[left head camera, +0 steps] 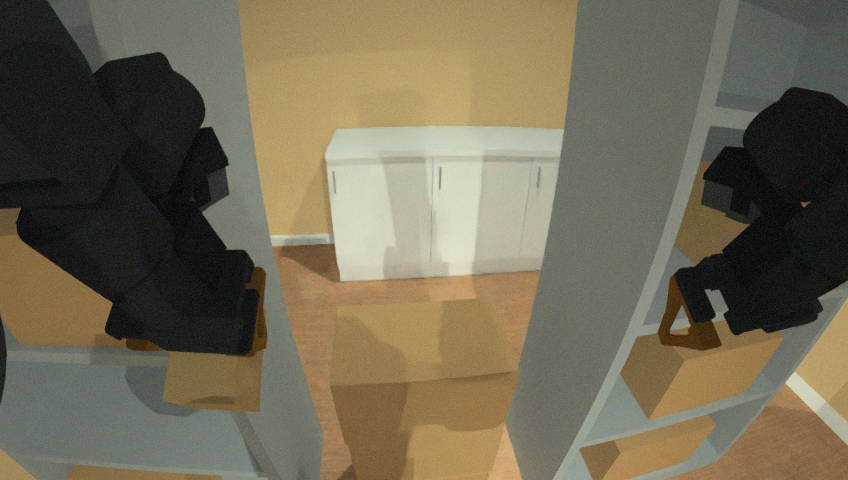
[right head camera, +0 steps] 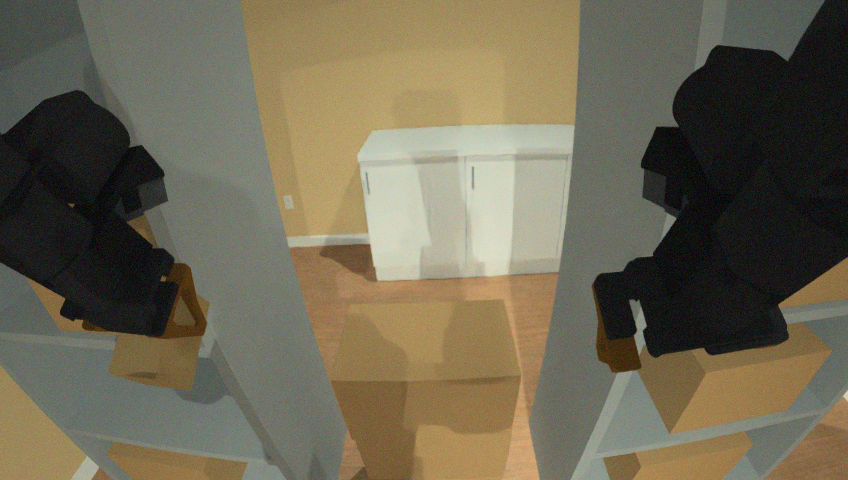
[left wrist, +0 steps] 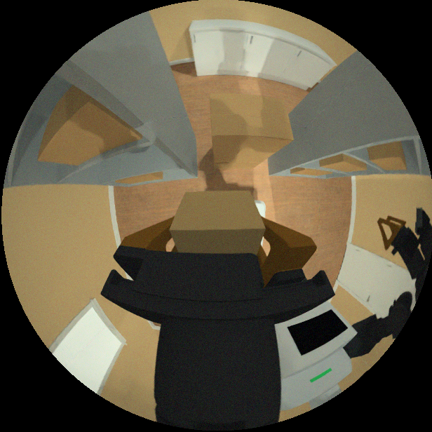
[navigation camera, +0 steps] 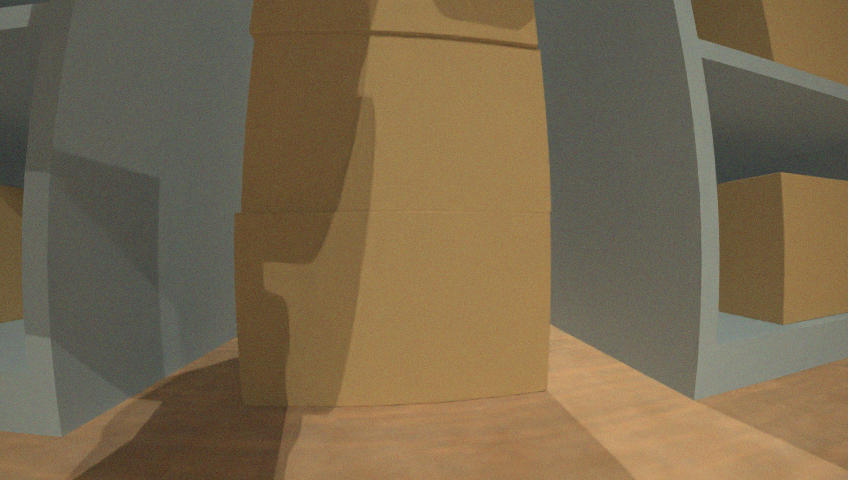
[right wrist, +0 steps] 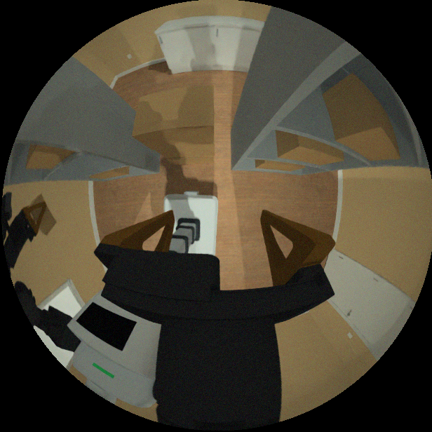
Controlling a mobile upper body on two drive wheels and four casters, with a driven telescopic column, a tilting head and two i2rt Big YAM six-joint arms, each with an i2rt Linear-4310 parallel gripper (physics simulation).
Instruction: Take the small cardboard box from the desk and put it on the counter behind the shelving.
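Places are measured from the left arm's base along level axes (x right, y ahead, z up), in millimetres.
Pixels of known places: left gripper, fingertip midpoint: (left head camera: 233, 340) (right head camera: 181, 327); right gripper, fingertip midpoint: (left head camera: 697, 330) (right head camera: 649, 346).
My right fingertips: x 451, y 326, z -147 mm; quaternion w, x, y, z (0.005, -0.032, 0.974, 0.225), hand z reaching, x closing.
Behind a point stands the place of what it marks.
The small cardboard box (left head camera: 213, 383) @(x 18, y 267, z -122 mm) (right head camera: 155, 361) @(x 31, y 268, z -122 mm) (left wrist: 217, 212) is held up between the fingers of my left gripper (left head camera: 202, 347) @(x 4, y 332, z -142 mm) (right head camera: 142, 333) (left wrist: 217, 214), which is shut on it, in front of the left shelving panel. My right gripper (right wrist: 217, 214) is open and empty, raised in front of the right shelf unit. The white counter (left head camera: 446, 142) @(x 393, y 2300, z -499 mm) (right head camera: 476, 139) @(x 379, y 2352, z -499 mm) (left wrist: 220, 50) (right wrist: 205, 50) stands against the far wall, beyond the gap in the shelving; its right end is hidden in the head views. I cannot make out the desk for certain.
A stack of large cardboard boxes (left head camera: 422, 344) @(x 195, y 785, z -599 mm) (right head camera: 428, 339) @(x 199, y 804, z -599 mm) (left wrist: 250, 115) (navigation camera: 416, 208) @(x 226, y 675, z -1135 mm) stands in the gap between the left shelving (left head camera: 291, 386) @(x -218, y 857, z -871 mm) (navigation camera: 196, 178) @(x -213, y 786, z -1050 mm) and right shelving (left head camera: 624, 118) @(x 602, y 806, z -30 mm) (navigation camera: 618, 178) @(x 606, y 753, z -1064 mm). Narrow strips of floor show on both sides of the stack. More boxes sit on the shelves.
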